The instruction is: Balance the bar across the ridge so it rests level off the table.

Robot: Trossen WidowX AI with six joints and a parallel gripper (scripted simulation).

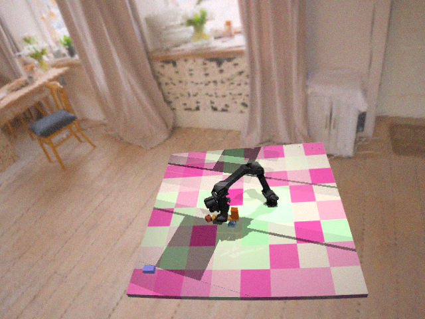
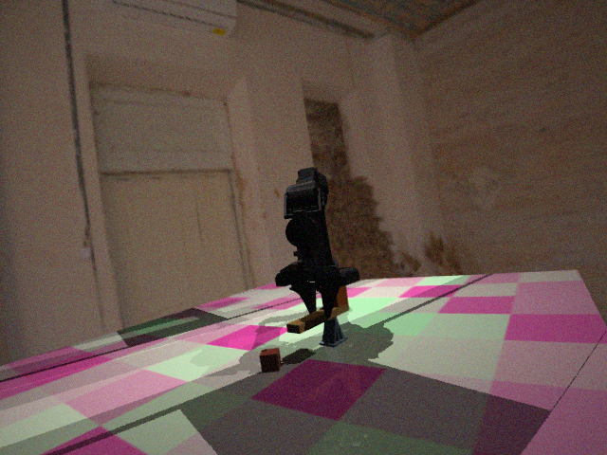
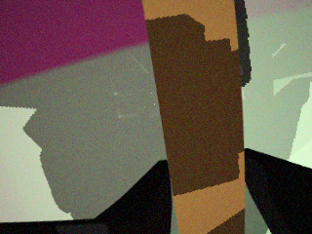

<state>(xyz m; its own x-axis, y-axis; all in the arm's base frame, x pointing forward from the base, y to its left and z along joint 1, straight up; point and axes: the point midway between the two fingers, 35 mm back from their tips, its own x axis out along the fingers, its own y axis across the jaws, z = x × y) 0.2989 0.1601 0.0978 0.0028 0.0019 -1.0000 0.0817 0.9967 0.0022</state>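
Right now the small cube is 12 cm ahead of my gripper tip, 5 cm below it and 4 cm to the right of it. Also, from my gripper tip: blue block: 44 cm ahead, 34 cm to the left, 5 cm below.
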